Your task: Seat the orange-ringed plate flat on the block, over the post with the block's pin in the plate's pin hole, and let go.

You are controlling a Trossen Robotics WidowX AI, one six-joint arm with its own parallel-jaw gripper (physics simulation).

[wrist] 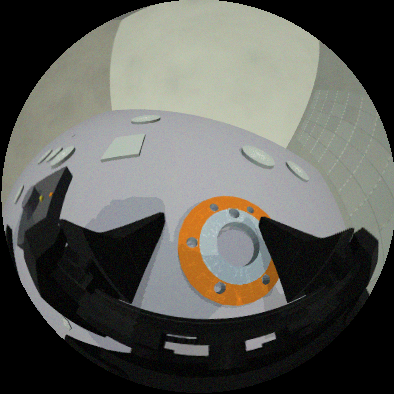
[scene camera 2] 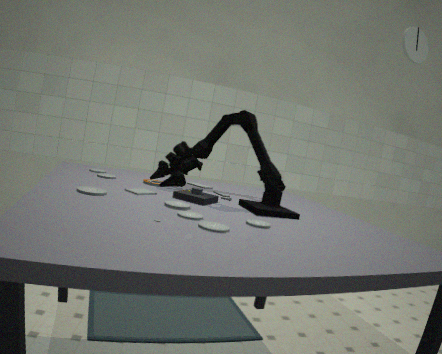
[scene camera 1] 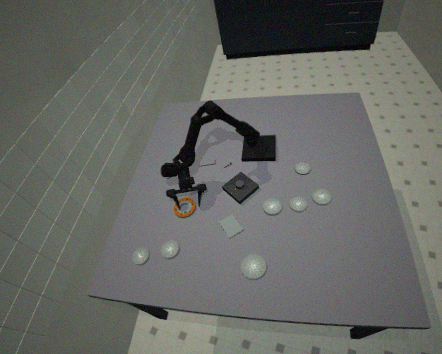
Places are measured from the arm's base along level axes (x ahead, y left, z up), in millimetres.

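Pixels of known places: gripper, fingertip midpoint: (wrist: pixel 213 219) (scene camera 2: pixel 154 181) (scene camera 1: pixel 189 208); arm's base, link origin: (scene camera 2: pixel 270 205) (scene camera 1: pixel 252 143).
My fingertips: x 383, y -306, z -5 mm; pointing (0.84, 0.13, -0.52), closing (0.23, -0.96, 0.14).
Note:
Ahead of a thing's pixels: the offset from my fingertips to its middle. "pt": to the spot under its first point.
The orange-ringed plate {dx -12, dy -28, dz -9 mm} (scene camera 1: pixel 184 215) (scene camera 2: pixel 146 181) (wrist: pixel 192 265) lies flat on the table, with a pale inner ring, a large centre hole and several small holes. My gripper (scene camera 1: pixel 190 207) (scene camera 2: pixel 157 181) (wrist: pixel 213 219) is open and empty. In the wrist view its right finger overlaps the plate's right side, and its left finger is off the plate's left side. The dark square block {dx -101, dy +239, dz +8 mm} (scene camera 1: pixel 241 196) (scene camera 2: pixel 195 198) (wrist: pixel 56 200) stands apart from the plate, towards the arm's base. Its round post {pt dx -100, dy +242, dz +29 mm} (scene camera 1: pixel 240 183) is bare. Small orange and yellow spots show on its top in the wrist view; which is the pin is unclear.
A pale square tile {dx +96, dy +194, dz -11 mm} (scene camera 1: pixel 231 226) (scene camera 2: pixel 140 191) (wrist: pixel 124 147) lies near the block. Several pale discs lie about the table, including a large one {dx +280, dy +286, dz -10 mm} (scene camera 1: pixel 253 266) (scene camera 2: pixel 92 191). Thin small items {dx -255, dy +173, dz -9 mm} (scene camera 1: pixel 228 165) lie between the block and the arm.

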